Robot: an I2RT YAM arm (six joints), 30 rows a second.
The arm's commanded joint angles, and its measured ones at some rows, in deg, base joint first. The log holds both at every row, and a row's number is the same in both.
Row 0, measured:
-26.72 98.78 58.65 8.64 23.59 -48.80
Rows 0 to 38, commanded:
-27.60 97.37 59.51 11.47 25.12 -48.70
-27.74 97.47 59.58 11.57 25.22 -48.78
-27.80 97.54 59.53 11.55 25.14 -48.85
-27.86 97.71 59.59 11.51 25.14 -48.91
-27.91 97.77 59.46 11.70 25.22 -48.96
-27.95 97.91 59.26 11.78 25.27 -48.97
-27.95 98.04 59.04 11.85 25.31 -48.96
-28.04 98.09 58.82 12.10 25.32 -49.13
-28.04 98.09 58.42 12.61 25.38 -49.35
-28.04 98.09 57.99 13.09 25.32 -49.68
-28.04 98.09 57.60 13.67 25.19 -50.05
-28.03 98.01 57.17 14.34 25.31 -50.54
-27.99 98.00 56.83 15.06 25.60 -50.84
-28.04 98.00 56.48 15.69 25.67 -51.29
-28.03 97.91 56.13 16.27 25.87 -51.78
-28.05 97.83 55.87 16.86 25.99 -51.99
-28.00 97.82 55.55 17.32 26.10 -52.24
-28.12 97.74 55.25 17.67 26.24 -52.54
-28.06 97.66 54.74 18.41 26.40 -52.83
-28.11 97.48 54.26 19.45 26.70 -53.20
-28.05 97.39 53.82 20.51 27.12 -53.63
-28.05 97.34 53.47 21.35 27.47 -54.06
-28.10 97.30 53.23 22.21 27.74 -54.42
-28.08 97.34 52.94 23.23 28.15 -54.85
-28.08 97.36 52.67 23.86 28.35 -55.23
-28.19 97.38 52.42 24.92 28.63 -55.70
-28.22 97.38 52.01 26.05 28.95 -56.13
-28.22 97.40 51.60 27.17 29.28 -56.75
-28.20 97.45 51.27 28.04 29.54 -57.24
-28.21 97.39 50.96 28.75 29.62 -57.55
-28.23 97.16 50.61 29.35 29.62 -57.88
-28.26 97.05 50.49 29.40 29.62 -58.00
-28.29 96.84 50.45 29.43 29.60 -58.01
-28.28 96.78 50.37 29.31 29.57 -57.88
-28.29 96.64 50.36 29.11 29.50 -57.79
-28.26 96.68 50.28 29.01 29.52 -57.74
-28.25 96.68 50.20 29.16 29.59 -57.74
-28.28 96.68 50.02 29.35 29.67 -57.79
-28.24 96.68 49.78 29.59 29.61 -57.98
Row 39, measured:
-26.89 98.54 50.09 25.43 24.47 -57.12
